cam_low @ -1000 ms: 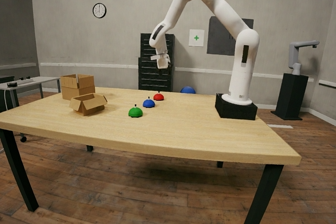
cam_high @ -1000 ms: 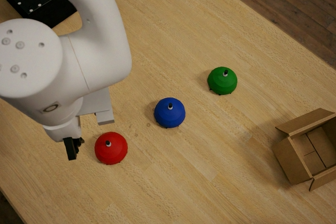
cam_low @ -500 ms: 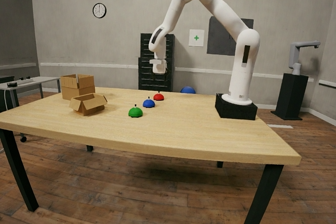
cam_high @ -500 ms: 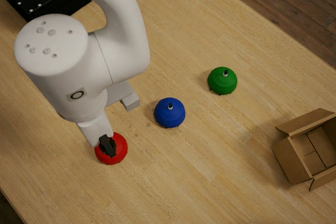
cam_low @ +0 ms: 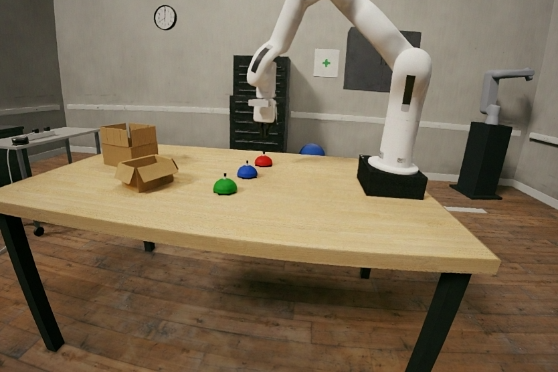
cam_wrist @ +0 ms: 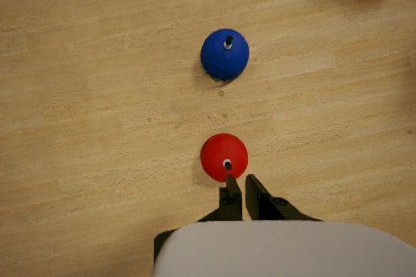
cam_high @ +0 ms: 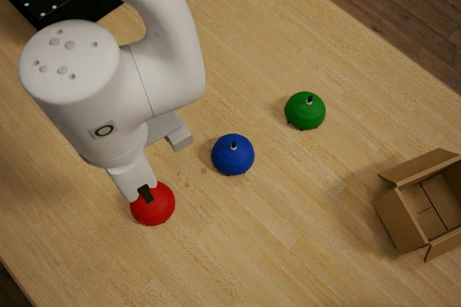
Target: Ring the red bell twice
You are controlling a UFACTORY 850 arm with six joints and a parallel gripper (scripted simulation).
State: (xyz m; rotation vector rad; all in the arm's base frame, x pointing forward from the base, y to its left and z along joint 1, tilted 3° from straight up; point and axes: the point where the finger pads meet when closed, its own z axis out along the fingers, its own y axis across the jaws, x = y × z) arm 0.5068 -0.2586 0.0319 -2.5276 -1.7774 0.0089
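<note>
My hand is 11 cm above the red bell. The rest, counted from my hand: green bell: 34 cm to the left, 12 cm ahead, 11 cm below; blue bell: 17 cm to the left, 11 cm below, 6 cm ahead.
</note>
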